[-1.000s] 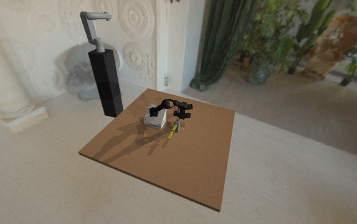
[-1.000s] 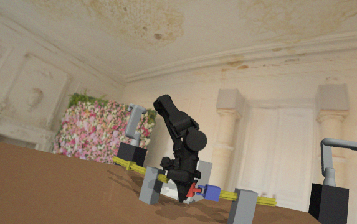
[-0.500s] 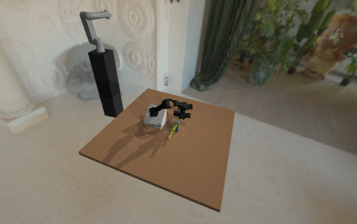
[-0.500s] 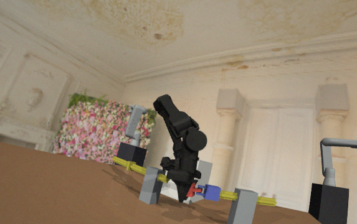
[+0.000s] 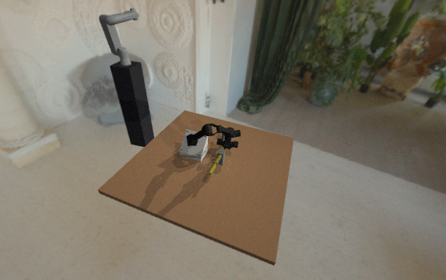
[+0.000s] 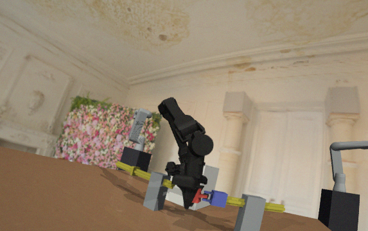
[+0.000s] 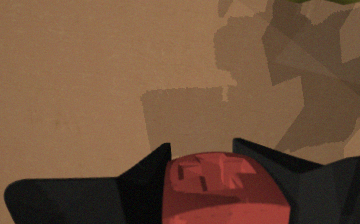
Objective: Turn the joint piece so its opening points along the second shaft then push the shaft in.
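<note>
Right now the red joint piece is 40 mm above my gripper tip and 10 mm to the left of it.
</note>
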